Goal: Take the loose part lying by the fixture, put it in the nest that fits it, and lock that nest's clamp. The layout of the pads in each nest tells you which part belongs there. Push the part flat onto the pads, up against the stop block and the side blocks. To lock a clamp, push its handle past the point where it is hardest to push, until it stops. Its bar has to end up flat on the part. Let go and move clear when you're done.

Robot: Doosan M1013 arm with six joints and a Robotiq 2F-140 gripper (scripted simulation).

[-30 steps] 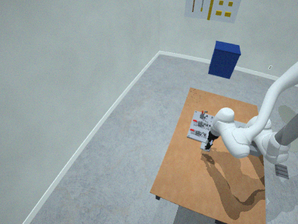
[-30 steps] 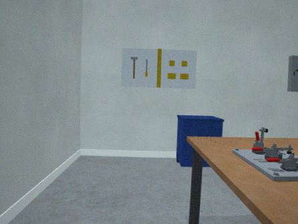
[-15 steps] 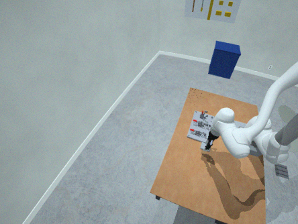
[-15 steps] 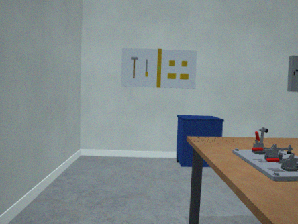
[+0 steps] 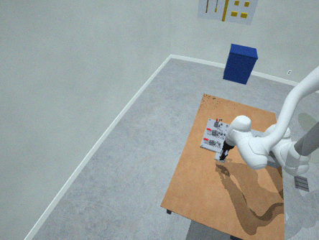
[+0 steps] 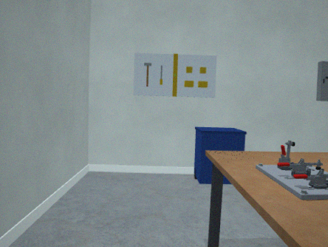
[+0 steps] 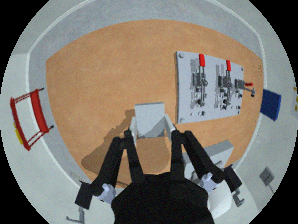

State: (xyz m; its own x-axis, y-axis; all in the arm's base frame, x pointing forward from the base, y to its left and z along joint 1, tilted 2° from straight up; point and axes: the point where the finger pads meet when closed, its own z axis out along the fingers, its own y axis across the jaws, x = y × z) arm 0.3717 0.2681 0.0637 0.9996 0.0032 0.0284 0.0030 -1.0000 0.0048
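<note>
Right now the grey fixture plate is 60 mm ahead of my hand, 270 mm to the right of it and 120 mm below it. Also, from my hand: grey part 30 mm below.
</note>
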